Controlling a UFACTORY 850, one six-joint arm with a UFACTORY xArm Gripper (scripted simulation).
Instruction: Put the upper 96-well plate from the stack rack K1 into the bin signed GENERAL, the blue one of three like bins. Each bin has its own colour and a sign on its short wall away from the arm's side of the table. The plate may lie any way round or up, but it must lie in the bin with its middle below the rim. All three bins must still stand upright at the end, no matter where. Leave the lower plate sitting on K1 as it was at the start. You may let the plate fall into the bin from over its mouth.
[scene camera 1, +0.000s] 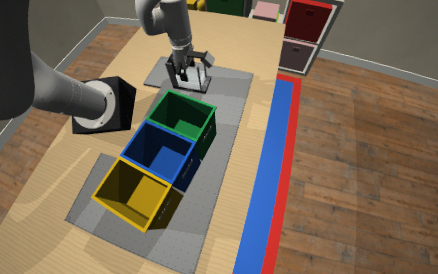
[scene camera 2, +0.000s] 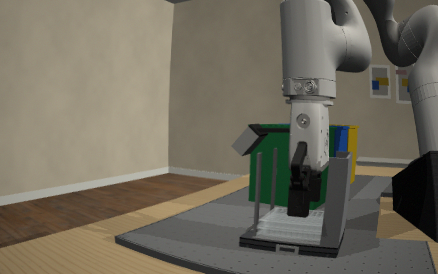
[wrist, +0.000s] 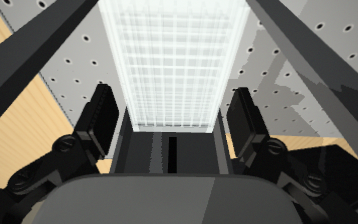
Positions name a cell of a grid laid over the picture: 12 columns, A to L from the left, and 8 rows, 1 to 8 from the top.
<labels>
my gripper: scene camera 1 F3; scene camera 2 I7; wrist F4
green bin: scene camera 1 F4; scene camera 2 H5; not seen in the wrist view (out of frame)
</labels>
